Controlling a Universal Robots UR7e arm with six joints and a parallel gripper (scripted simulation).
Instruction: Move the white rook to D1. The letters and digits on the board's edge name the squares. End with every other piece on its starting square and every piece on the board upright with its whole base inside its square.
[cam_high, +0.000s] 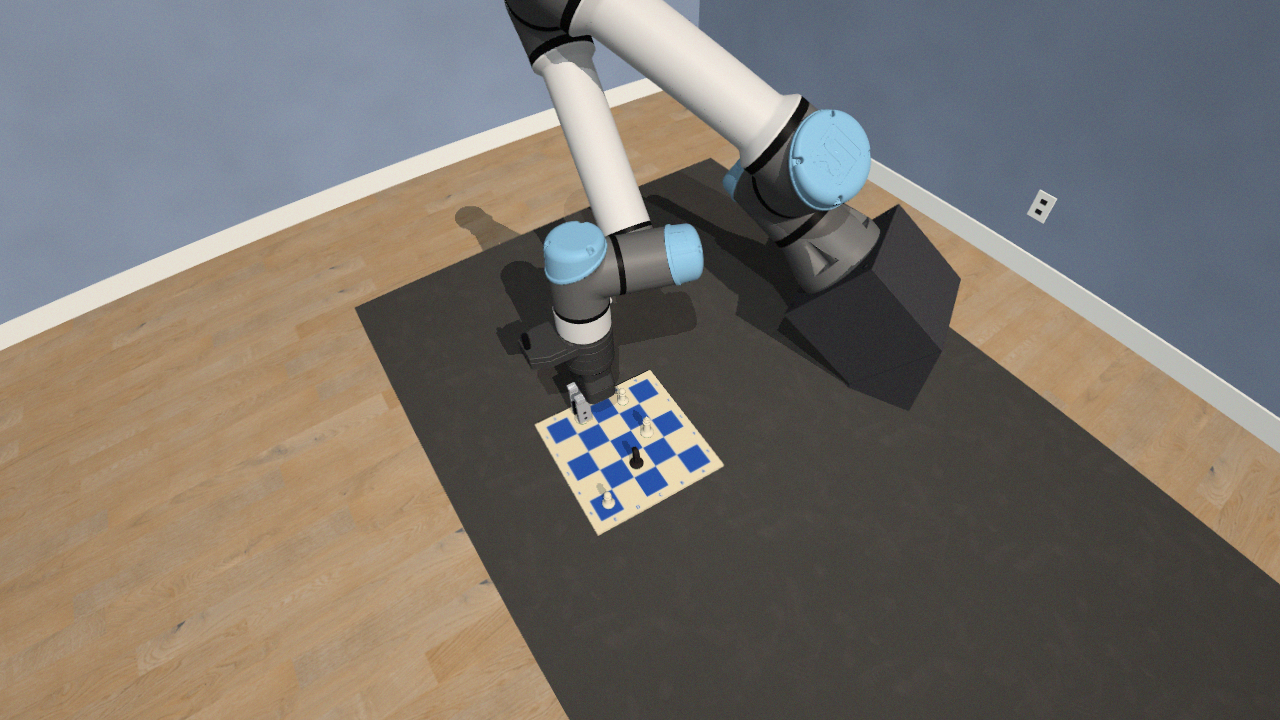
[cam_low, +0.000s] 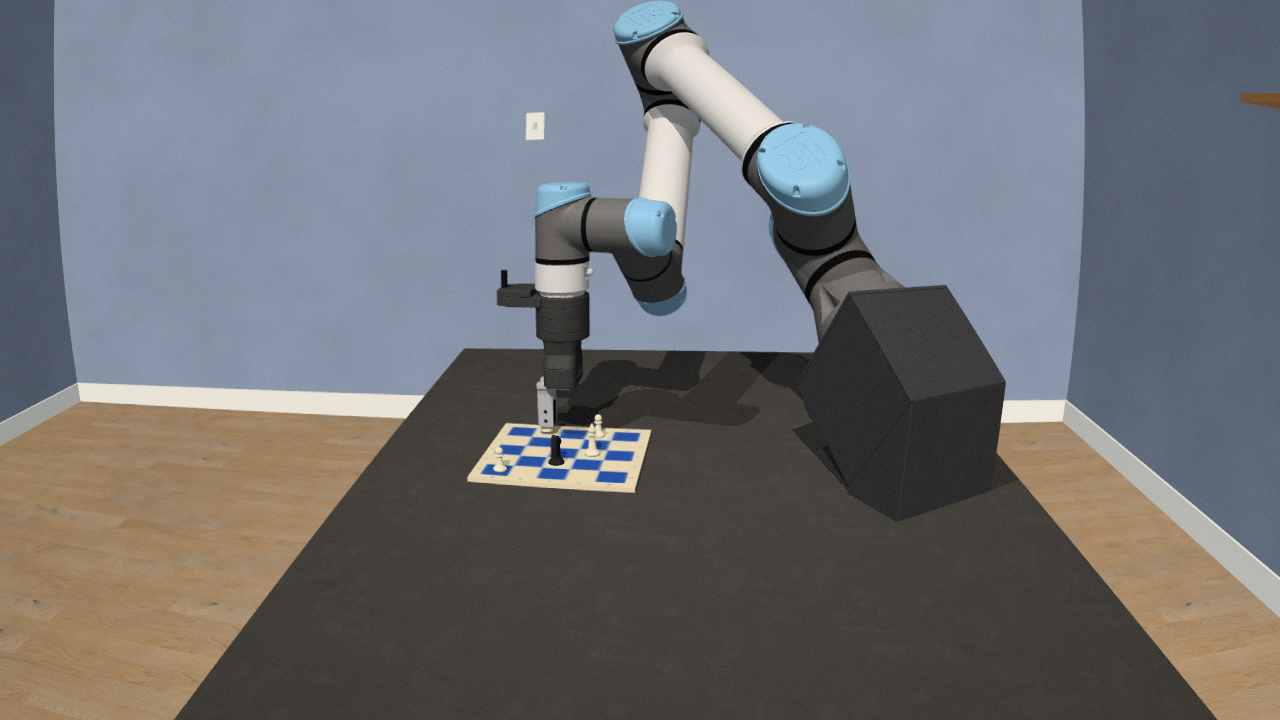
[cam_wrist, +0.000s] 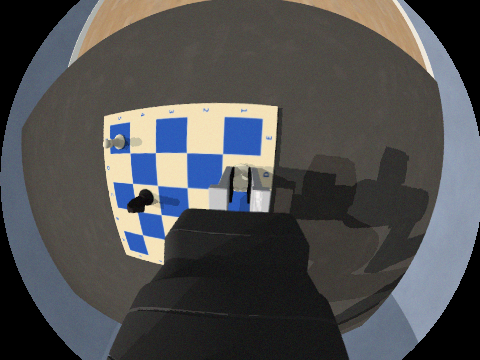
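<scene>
Right now the white rook is 10 mm below my hand. The rest, counted from my hand: black piece (120 mm to the left, 20 mm below, 10 mm behind); then blue-and-cream chessboard (80 mm to the left, 30 mm below, 20 mm behind).
</scene>
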